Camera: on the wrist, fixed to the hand. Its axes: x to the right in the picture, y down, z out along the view.
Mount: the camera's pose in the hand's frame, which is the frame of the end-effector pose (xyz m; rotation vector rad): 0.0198 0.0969 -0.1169 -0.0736 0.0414 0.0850
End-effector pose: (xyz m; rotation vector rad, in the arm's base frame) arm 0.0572 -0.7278 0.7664 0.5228 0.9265 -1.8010
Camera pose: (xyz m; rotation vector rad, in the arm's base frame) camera 0.1304 -0.6669 0.6465 0.5466 0.9808 -1.6790
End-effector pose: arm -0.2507 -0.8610 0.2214 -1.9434 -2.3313 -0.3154
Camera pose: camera -0.1667 -0.8507 0.3490 -2.0416 -2.2346 -0.4358
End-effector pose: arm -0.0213 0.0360 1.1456 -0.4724 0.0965 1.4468
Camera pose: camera -0.0868 0.0163 1.0086 -0.5643 0.0976 1.5280
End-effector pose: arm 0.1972 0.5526 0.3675 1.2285 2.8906 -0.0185
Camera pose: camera 0.2537 0.6354 0.4833 -1.3463 -2.8273 -0.1130
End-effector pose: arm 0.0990 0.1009 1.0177 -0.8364 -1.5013 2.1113
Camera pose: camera 0.1649 0.1625 0.8939 -0.9807 -1.5558 2.0961
